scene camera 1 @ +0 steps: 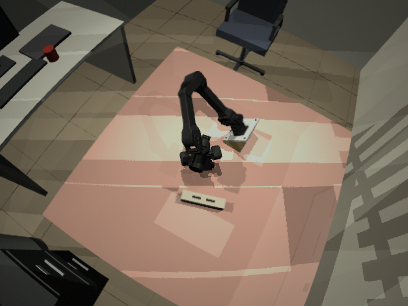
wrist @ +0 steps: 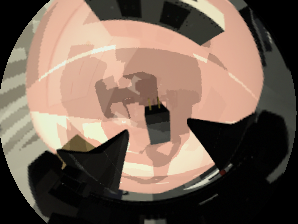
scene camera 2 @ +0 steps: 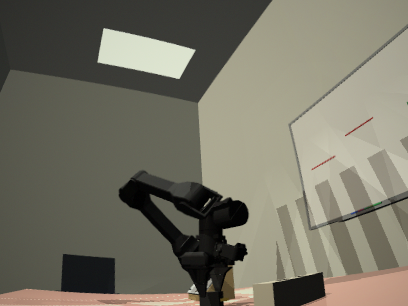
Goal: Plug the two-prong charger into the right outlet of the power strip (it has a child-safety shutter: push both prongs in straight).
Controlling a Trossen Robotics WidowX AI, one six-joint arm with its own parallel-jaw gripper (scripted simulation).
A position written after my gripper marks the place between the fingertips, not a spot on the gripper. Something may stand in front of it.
My gripper [wrist: 158,127] is open, holding nothing. Further things: a two-prong charger [wrist: 157,117].
